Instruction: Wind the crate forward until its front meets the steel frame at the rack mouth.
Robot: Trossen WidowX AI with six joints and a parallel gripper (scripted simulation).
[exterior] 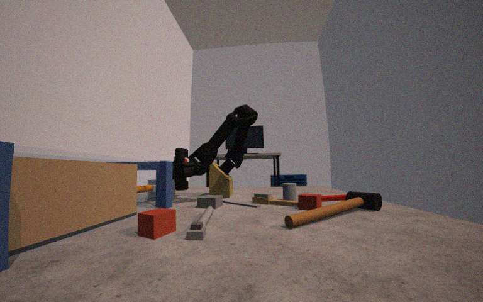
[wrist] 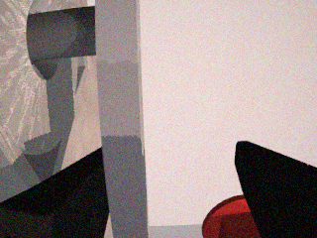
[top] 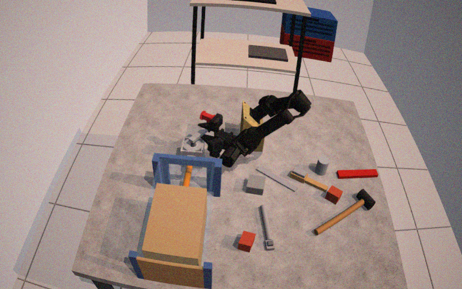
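Now: gripper tip 20 mm to the right of the grey crank arm, 10 mm past it and 10 mm above it. Round my gripper tip: grey winch: 100 mm below, 30 mm to the right, 30 mm ahead; red knob: 40 mm to the left, 40 mm behind, 20 mm above; blue frame: 200 mm ahead, 30 mm below, 20 mm to the right.
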